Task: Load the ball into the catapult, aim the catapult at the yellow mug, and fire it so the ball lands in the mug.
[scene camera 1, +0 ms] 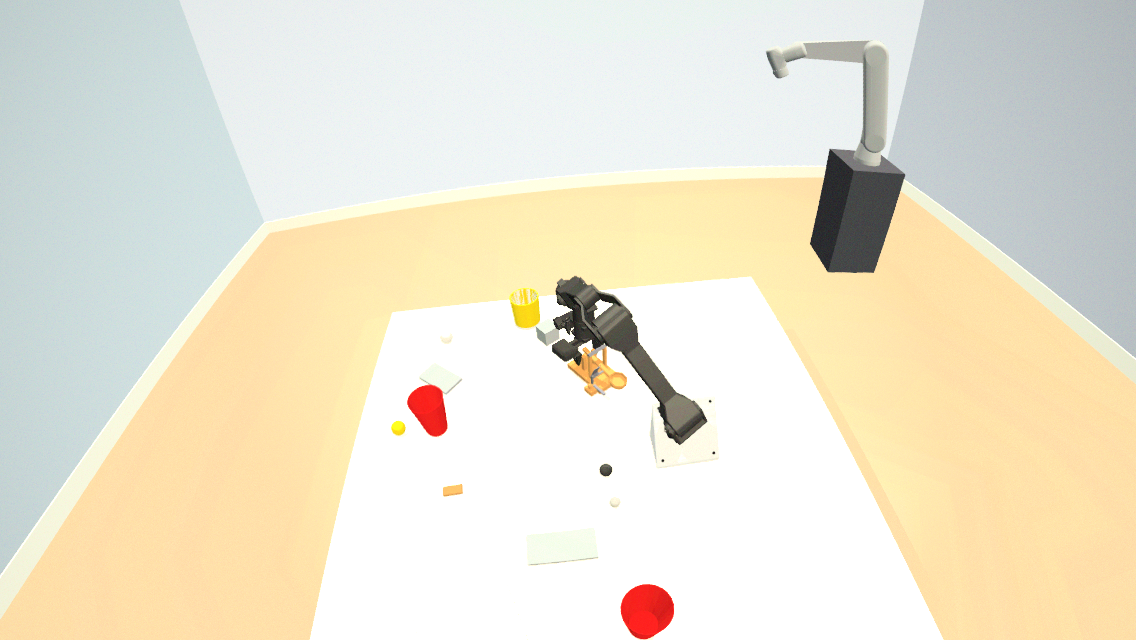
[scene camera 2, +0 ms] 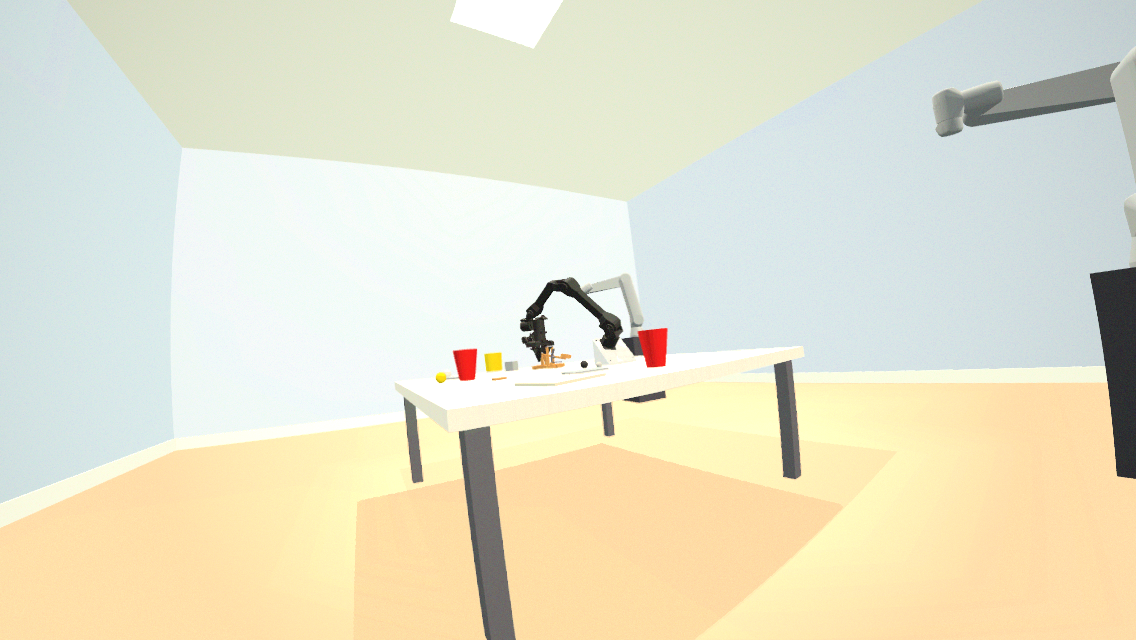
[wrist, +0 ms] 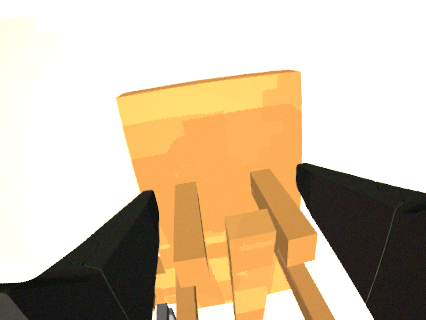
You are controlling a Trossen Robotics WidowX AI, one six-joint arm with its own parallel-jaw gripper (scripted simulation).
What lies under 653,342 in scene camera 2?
A red cup.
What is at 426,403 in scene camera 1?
A red cup.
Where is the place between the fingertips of my gripper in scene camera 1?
586,359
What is my gripper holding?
Nothing.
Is my gripper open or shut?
Open.
